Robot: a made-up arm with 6 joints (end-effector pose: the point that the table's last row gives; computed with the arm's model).
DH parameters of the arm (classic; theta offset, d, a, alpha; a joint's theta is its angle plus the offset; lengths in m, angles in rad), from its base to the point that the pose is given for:
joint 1: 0 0.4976 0 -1.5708
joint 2: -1.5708 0 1.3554 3.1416
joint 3: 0 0 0 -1.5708
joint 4: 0 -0.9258 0 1.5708
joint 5: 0 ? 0 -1.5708
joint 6: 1.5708 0 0 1.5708
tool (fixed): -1.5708 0 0 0
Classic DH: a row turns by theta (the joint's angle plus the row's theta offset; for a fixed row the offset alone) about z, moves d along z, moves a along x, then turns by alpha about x.
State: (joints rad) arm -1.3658 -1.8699 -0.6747 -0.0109 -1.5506 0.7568
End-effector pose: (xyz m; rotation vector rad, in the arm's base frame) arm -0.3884 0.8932 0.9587 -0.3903 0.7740 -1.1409
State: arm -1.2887 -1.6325 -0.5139 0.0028 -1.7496 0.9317
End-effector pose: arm -0.4548 0.8560 1.2470 -0.3799 1.0415 -0.8695
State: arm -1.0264 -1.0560 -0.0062 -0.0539 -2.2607 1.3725
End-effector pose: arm -0.5371 0.5044 1.9626 -0.5430 1.3715 0.0453
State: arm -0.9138 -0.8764 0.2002 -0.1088 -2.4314 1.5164
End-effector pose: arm -0.5126 0.3415 2.1698 -0.6714 1.3636 0.3882
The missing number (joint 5, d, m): 0.1985
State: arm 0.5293 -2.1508 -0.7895 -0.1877 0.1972 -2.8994
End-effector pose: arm -0.6827 -0.6253 0.6527 -1.9728 -0.4367 -1.9215
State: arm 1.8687 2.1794 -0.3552 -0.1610 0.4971 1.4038
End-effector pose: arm 0.0894 0.3763 -0.7793 2.1847 -0.4225 -1.7574
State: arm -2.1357 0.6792 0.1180 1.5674 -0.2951 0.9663
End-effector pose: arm -0.9325 -1.4700 1.2275 -0.6677 2.4019 -0.2887
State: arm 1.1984 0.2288 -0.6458 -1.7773 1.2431 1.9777
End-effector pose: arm 0.2357 0.7153 0.9827 -1.1507 0.5139 -0.0333
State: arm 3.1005 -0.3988 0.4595 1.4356 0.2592 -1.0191
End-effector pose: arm 0.0710 0.0238 2.5758 -1.3704 0.7695 -2.7027
